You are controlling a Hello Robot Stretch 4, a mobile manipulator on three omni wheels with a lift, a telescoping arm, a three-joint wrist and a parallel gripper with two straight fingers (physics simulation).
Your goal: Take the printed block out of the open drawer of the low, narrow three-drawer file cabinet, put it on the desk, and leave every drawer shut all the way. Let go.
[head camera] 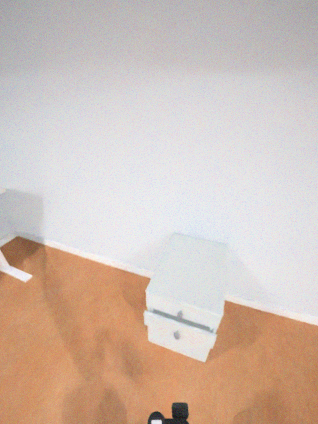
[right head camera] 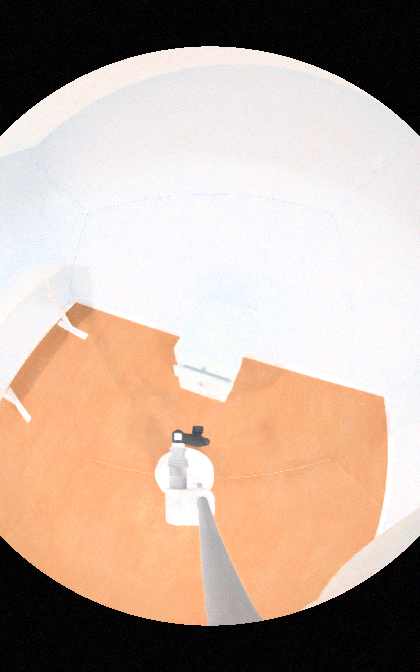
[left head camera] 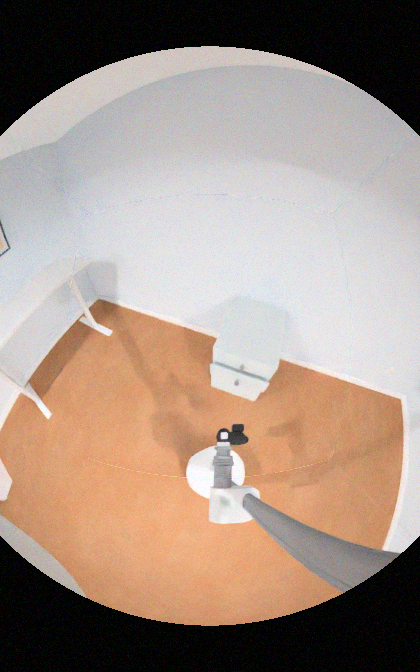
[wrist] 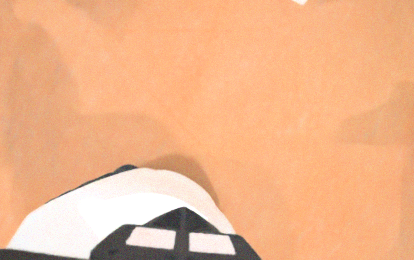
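Note:
The low white file cabinet (head camera: 192, 270) (left head camera: 250, 330) (right head camera: 215, 327) stands against the wall. Its middle drawer (head camera: 160, 326) (left head camera: 224, 377) (right head camera: 190, 377) is pulled out a little, leaving a dark gap; the top drawer (head camera: 162, 303) looks shut. The bottom drawer is hidden or too unclear to judge. The printed block does not show, and the drawer's inside is too hidden to see it. The white desk (left head camera: 40, 300) (right head camera: 35, 280) is at the left. My gripper (left head camera: 239, 438) (right head camera: 199, 441) (wrist: 182, 224) is shut and empty, pointing down over the floor in front of the cabinet, apart from it.
A desk foot (head camera: 17, 274) (left head camera: 96, 326) (right head camera: 73, 330) stands on the floor left of the cabinet. My round white base (left head camera: 200, 472) (right head camera: 165, 472) (wrist: 115, 200) is below and behind the gripper. A white corner shows at the wrist view's top edge. A framed picture (left head camera: 3, 242) hangs at the far left.

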